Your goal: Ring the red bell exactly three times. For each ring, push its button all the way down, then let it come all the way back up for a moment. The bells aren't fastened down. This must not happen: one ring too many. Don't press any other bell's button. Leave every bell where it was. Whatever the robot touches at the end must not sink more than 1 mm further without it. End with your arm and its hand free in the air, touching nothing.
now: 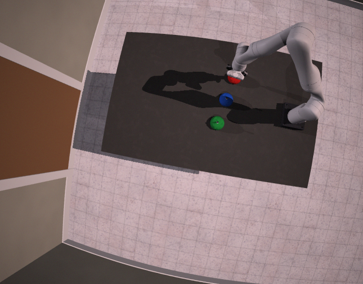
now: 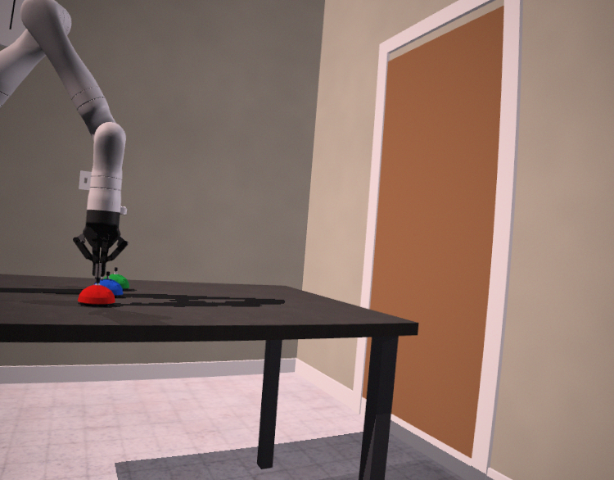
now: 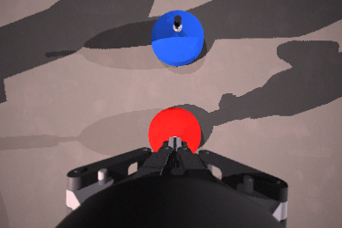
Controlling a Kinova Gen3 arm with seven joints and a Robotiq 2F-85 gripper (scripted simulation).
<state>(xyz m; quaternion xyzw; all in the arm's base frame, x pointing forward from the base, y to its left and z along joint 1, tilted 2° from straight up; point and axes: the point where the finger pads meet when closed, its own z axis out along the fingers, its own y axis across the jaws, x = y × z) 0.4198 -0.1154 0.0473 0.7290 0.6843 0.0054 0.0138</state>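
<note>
Now: hand 4 cm above the red bell. From my hand the other things lie so: blue bell: 1 cm ahead, 15 cm to the left, 4 cm below; then green bell: 2 cm ahead, 30 cm to the left, 4 cm below.
</note>
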